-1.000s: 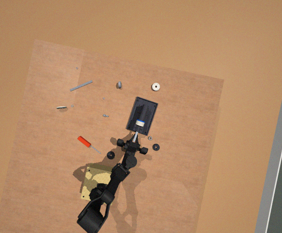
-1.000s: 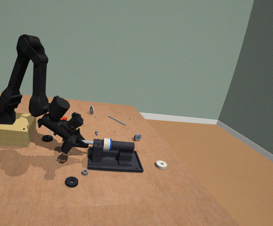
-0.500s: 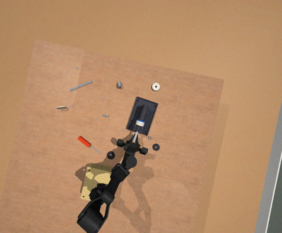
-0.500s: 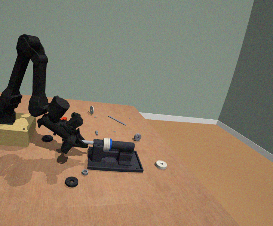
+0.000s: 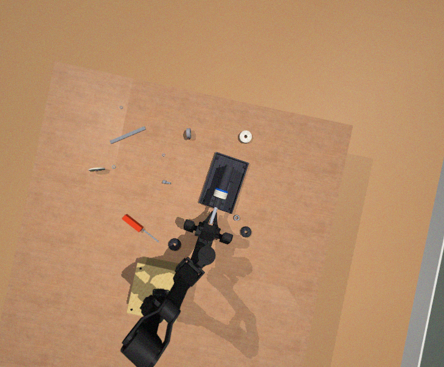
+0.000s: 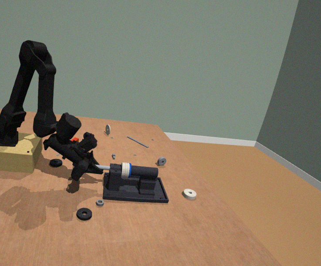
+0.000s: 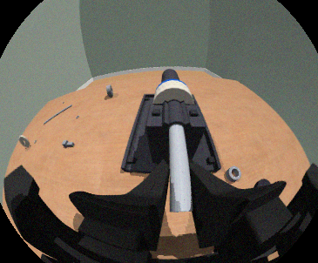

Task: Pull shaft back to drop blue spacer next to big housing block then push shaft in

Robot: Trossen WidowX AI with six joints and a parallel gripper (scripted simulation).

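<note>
Now: the grey shaft 4 cm ahead of my gripper tip, 1 cm to the right of it and 2 cm above it. The rest, counted from my gripper tip: grey bushing 32 cm ahead, 13 cm to the left, 4 cm below; blue spacer 9 cm ahead, 2 cm to the right, 2 cm above; red-handled screwdriver 10 cm behind, 30 cm to the left, 6 cm below.
</note>
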